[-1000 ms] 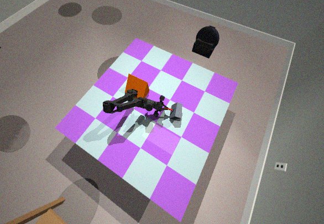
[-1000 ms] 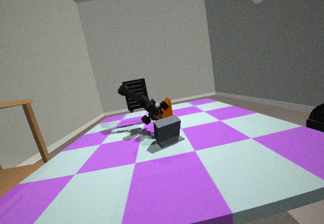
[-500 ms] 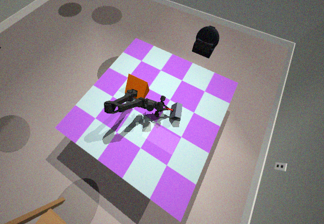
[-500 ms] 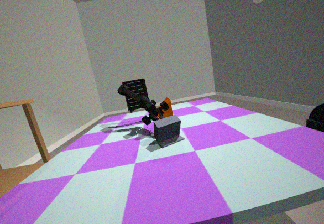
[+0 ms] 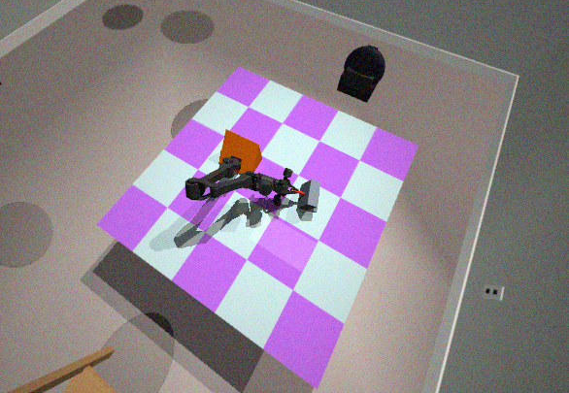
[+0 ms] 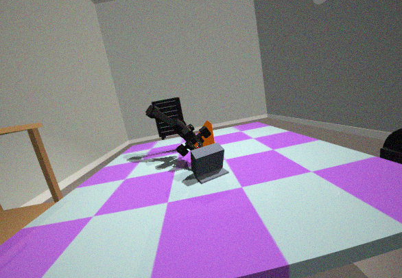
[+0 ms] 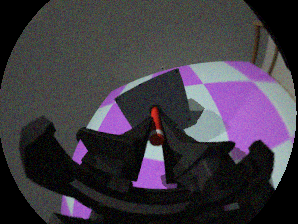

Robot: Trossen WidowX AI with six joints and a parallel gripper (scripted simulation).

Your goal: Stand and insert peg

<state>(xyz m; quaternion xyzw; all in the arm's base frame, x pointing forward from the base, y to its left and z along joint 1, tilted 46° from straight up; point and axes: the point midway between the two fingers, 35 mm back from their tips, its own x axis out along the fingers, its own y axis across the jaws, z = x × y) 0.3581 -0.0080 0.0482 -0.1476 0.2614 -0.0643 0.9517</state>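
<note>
Now: gripper tip 60 mm short of the grey sloped panel, 10 mm to the right of it and 30 mm above it. From my gripper tip the other things lie so: red peg: 10 mm behind, 10 mm above.
</note>
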